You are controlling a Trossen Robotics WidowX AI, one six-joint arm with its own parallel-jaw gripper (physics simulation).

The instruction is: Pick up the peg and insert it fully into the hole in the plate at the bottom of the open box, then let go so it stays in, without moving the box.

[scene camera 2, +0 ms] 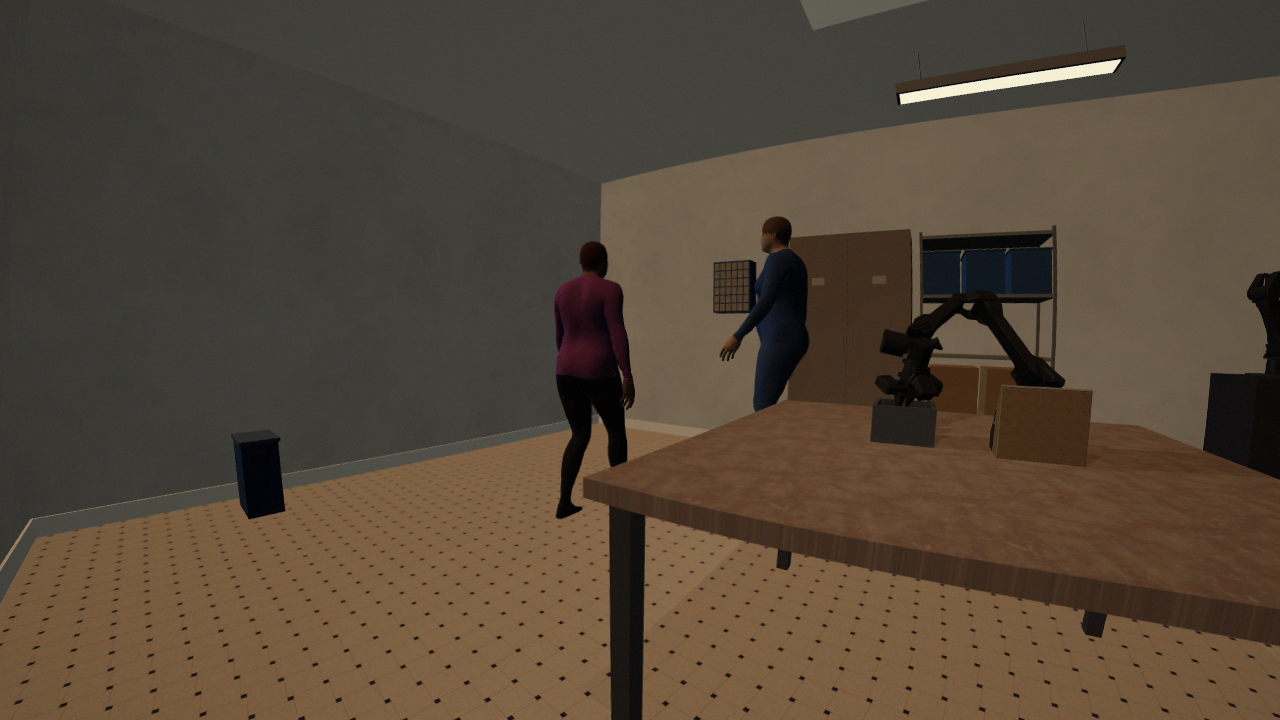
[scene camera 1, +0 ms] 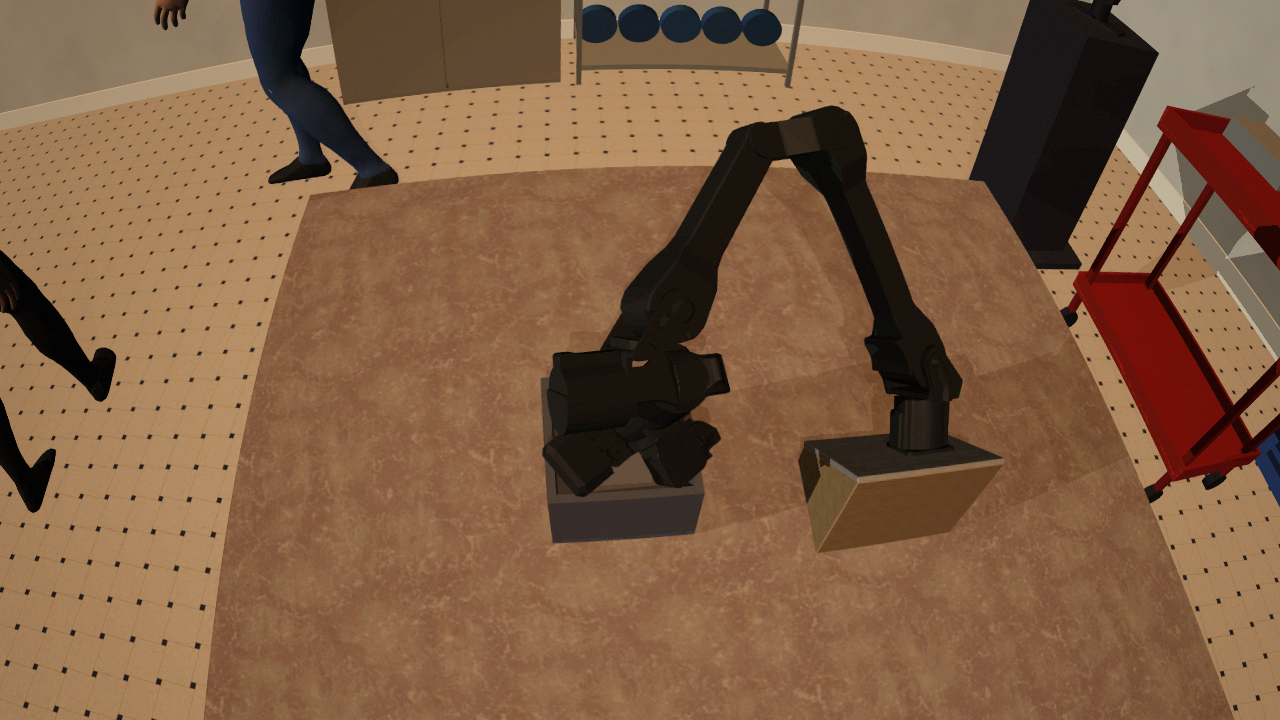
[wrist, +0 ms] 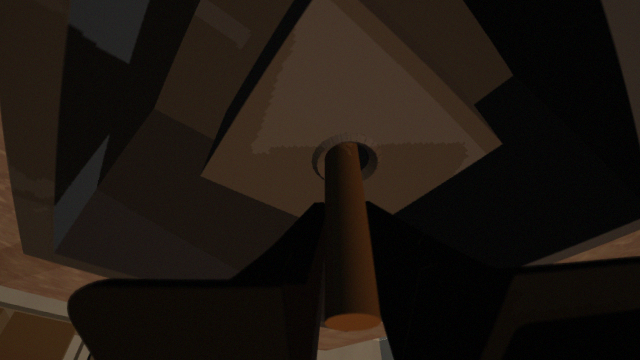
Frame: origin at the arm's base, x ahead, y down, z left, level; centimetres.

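Seen in the pictures: gripper, fingertip midpoint: (scene camera 1: pixel 605 437) (wrist: pixel 341 212); arm's base, origin of the base link: (scene camera 2: pixel 1048 413) (scene camera 1: pixel 919 447).
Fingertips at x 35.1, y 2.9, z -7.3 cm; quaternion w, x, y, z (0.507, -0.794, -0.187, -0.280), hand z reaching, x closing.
Note:
Offsets run from my fingertips to a thing's top centre. "spot": to the spot under its first point. Level surfaces: height alone.
The orange-brown peg {dz +1.0, dx -0.8, dy -4.5 cm} (wrist: pixel 350 260) stands lengthwise between the fingers, its near end face showing in the wrist view. My gripper (scene camera 1: pixel 631 474) (scene camera 2: pixel 905 394) (wrist: pixel 341 212) is shut on the peg, low over the open grey box {dz +1.1, dx -1.3, dy -2.2 cm} (scene camera 1: pixel 626 519) (scene camera 2: pixel 904 425). The light brown plate {dz +1.1, dx -0.5, dy +1.5 cm} (wrist: pixel 365 80) lies at the bottom of the box. The peg's far end shows within the rim of the round hole {spot: dz +0.6, dx -1.6, dy +1.5 cm} (wrist: pixel 318 159), with a dark gap at its right side. How deep it reaches cannot be told. In both scene views the peg is hidden by the fingers and box walls.
The box stands on the brown table {dy +7.5 cm} (scene camera 1: pixel 447 582) (scene camera 2: pixel 895 492). To its right is the wooden block (scene camera 1: pixel 904 510) (scene camera 2: pixel 1042 425) that bears the arm's base. A dark pedestal (scene camera 1: pixel 1056 125) and a red cart (scene camera 1: pixel 1163 358) stand beyond the table's right edge. Two people stand off the table.

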